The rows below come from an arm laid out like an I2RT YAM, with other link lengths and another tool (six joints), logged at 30 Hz.
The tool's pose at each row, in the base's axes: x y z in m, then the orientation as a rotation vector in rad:
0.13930, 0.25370, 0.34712, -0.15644, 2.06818, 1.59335
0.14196, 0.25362, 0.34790, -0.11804, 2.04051, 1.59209
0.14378, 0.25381, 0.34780, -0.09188, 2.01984, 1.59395
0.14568, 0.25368, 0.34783, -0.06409, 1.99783, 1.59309
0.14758, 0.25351, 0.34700, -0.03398, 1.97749, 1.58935
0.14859, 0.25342, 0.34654, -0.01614, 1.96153, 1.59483
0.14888, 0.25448, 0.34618, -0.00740, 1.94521, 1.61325
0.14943, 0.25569, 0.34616, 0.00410, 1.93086, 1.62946
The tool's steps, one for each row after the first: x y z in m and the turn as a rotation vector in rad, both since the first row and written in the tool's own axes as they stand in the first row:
-0.00266, -0.00040, 0.00067, -0.00277, -0.03779, 0.00824
-0.00414, -0.00114, 0.00146, -0.00706, -0.06374, 0.01477
-0.00581, -0.00190, 0.00196, -0.01001, -0.09225, 0.02060
-0.00709, -0.00342, 0.00257, -0.01013, -0.12158, 0.02735
-0.00776, -0.00425, 0.00290, -0.01647, -0.13884, 0.03371
-0.00761, -0.00436, 0.00404, -0.03258, -0.14738, 0.04121
-0.00781, -0.00423, 0.00535, -0.04603, -0.15645, 0.05012

